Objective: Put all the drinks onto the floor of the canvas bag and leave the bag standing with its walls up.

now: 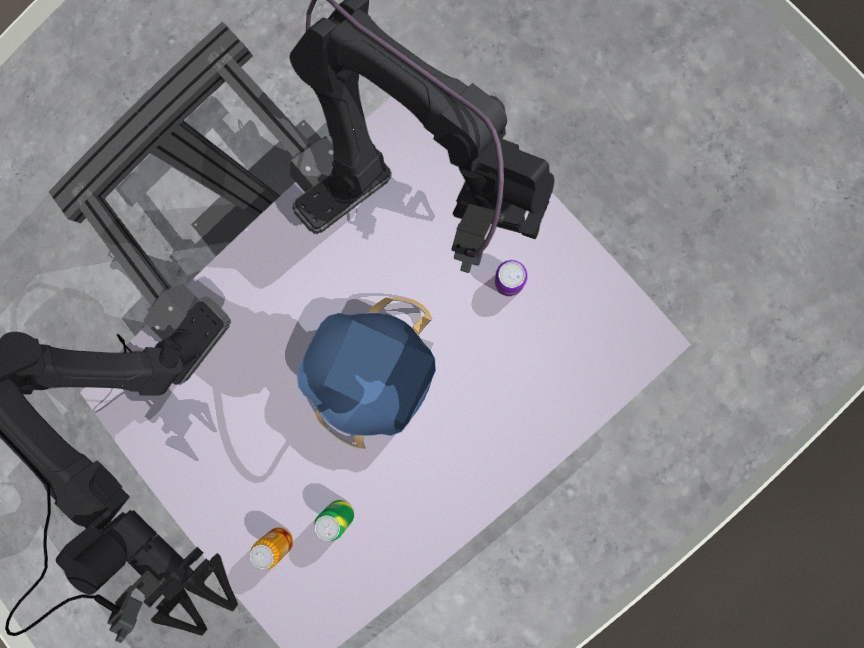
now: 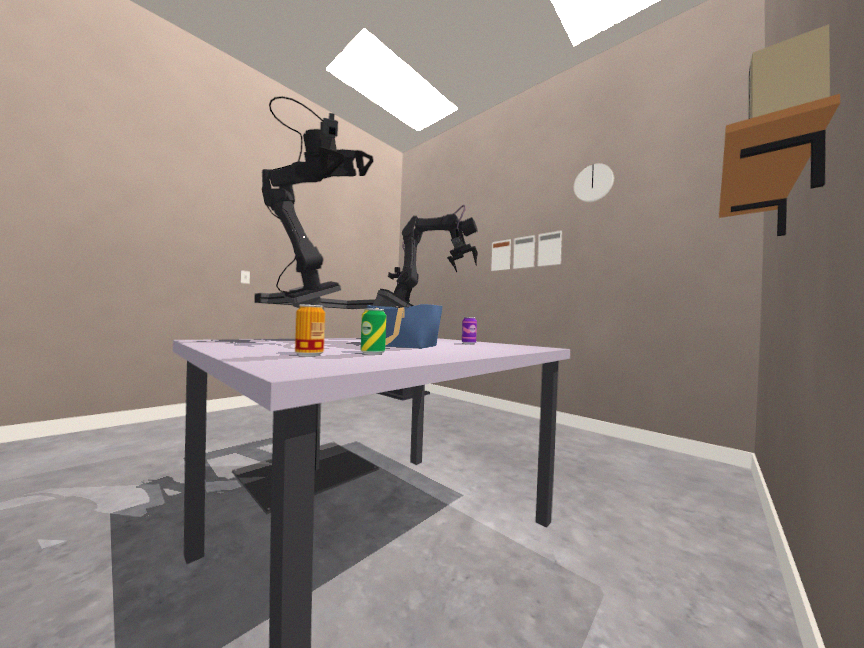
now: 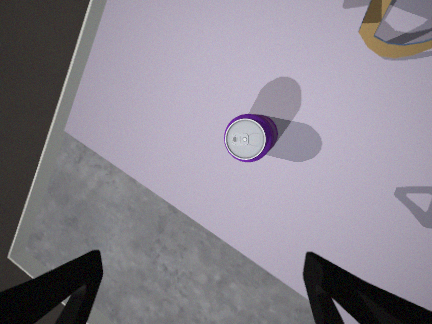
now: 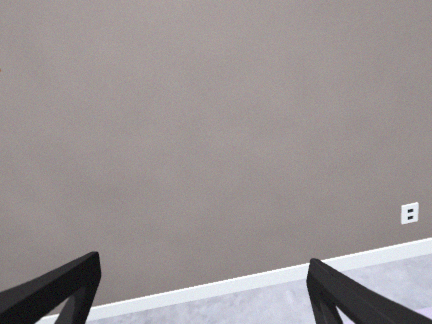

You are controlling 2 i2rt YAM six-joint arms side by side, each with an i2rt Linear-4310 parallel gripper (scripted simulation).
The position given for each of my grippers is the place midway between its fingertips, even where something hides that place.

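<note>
There is a blue canvas bag (image 1: 345, 414), and I can see the bag (image 2: 417, 326) from another view too. As for my own hands, my left gripper (image 3: 203, 262) is in sight. So is my right gripper (image 1: 219, 620), and I find that same right gripper (image 2: 358, 157) again, with one more look at the gripper (image 4: 204, 266) besides.
</note>
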